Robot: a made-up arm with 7 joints. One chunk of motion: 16 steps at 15 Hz.
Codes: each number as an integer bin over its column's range. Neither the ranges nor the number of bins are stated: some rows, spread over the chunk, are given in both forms.
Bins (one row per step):
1: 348 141 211 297 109 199 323
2: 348 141 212 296 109 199 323
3: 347 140 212 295 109 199 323
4: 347 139 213 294 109 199 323
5: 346 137 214 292 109 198 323
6: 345 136 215 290 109 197 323
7: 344 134 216 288 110 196 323
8: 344 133 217 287 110 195 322
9: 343 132 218 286 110 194 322
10: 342 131 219 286 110 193 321
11: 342 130 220 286 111 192 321
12: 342 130 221 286 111 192 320
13: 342 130 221 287 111 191 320
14: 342 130 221 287 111 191 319
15: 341 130 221 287 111 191 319
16: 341 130 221 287 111 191 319
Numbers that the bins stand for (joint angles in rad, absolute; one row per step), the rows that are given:
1: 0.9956 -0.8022 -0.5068 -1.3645 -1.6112 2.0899 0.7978
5: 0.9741 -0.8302 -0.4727 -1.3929 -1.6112 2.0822 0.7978
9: 0.9418 -0.8652 -0.4271 -1.4269 -1.6002 2.0510 0.7860
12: 0.9310 -0.8792 -0.3929 -1.4269 -1.5892 2.0354 0.7624
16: 0.9203 -0.8792 -0.3929 -1.4212 -1.5892 2.0276 0.7506
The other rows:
2: 0.9956 -0.8022 -0.4954 -1.3702 -1.6112 2.0899 0.7978
3: 0.9848 -0.8092 -0.4954 -1.3758 -1.6112 2.0899 0.7978
4: 0.9848 -0.8162 -0.4841 -1.3815 -1.6112 2.0899 0.7978
6: 0.9633 -0.8372 -0.4613 -1.4042 -1.6112 2.0744 0.7978
7: 0.9525 -0.8512 -0.4499 -1.4156 -1.6002 2.0666 0.7978
8: 0.9525 -0.8582 -0.4385 -1.4212 -1.6002 2.0588 0.7860
10: 0.9310 -0.8722 -0.4157 -1.4269 -1.6002 2.0432 0.7742
11: 0.9310 -0.8792 -0.4043 -1.4269 -1.5892 2.0354 0.7742
13: 0.9310 -0.8792 -0.3929 -1.4212 -1.5892 2.0276 0.7624
14: 0.9310 -0.8792 -0.3929 -1.4212 -1.5892 2.0276 0.7506
15: 0.9203 -0.8792 -0.3929 -1.4212 -1.5892 2.0276 0.7506

